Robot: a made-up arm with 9 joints. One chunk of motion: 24 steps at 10 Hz.
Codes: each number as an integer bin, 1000 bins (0 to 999) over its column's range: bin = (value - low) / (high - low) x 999, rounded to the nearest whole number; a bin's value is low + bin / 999 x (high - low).
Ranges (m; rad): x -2..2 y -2..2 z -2..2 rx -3.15..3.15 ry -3.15..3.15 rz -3.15..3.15
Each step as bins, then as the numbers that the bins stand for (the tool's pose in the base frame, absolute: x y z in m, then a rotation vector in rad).
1 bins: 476 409 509 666 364 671
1 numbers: -0.0941 -0.3624 0.0380 1.0500 -0.8545 1.0815
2 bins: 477 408 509 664 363 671
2 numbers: -0.0901 -0.3664 0.0380 1.0374 -0.8608 1.0815
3 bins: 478 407 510 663 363 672
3 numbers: -0.0861 -0.3704 0.0420 1.0311 -0.8608 1.0878
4 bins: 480 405 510 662 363 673
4 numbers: -0.0781 -0.3784 0.0420 1.0248 -0.8608 1.0941
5 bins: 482 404 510 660 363 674
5 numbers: -0.0701 -0.3824 0.0420 1.0122 -0.8608 1.1005
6 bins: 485 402 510 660 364 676
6 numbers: -0.0581 -0.3904 0.0420 1.0122 -0.8545 1.1131
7 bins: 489 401 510 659 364 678
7 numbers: -0.0420 -0.3944 0.0420 1.0059 -0.8545 1.1257
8 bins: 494 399 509 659 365 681
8 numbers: -0.0220 -0.4024 0.0380 1.0059 -0.8482 1.1446
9 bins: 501 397 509 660 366 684
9 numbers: 0.0060 -0.4104 0.0380 1.0122 -0.8419 1.1635
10 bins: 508 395 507 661 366 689
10 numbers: 0.0340 -0.4184 0.0300 1.0185 -0.8419 1.1950
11 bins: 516 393 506 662 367 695
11 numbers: 0.0661 -0.4264 0.0260 1.0248 -0.8356 1.2329
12 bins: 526 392 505 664 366 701
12 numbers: 0.1061 -0.4304 0.0220 1.0374 -0.8419 1.2707
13 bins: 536 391 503 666 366 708
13 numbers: 0.1461 -0.4344 0.0140 1.0500 -0.8419 1.3149
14 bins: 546 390 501 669 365 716
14 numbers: 0.1862 -0.4384 0.0060 1.0689 -0.8482 1.3653
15 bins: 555 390 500 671 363 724
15 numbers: 0.2222 -0.4384 0.0020 1.0815 -0.8608 1.4158
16 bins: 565 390 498 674 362 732
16 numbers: 0.2623 -0.4384 -0.0060 1.1005 -0.8671 1.4662
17 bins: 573 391 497 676 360 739
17 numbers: 0.2943 -0.4344 -0.0100 1.1131 -0.8797 1.5104
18 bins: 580 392 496 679 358 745
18 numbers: 0.3223 -0.4304 -0.0140 1.1320 -0.8923 1.5482
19 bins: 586 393 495 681 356 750
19 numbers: 0.3463 -0.4264 -0.0180 1.1446 -0.9050 1.5797
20 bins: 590 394 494 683 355 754
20 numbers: 0.3624 -0.4224 -0.0220 1.1572 -0.9113 1.6050
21 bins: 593 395 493 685 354 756
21 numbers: 0.3744 -0.4184 -0.0260 1.1698 -0.9176 1.6176
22 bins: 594 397 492 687 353 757
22 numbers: 0.3784 -0.4104 -0.0300 1.1824 -0.9239 1.6239
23 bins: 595 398 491 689 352 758
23 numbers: 0.3824 -0.4064 -0.0340 1.1950 -0.9302 1.6302
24 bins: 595 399 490 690 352 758
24 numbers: 0.3824 -0.4024 -0.0380 1.2014 -0.9302 1.6302
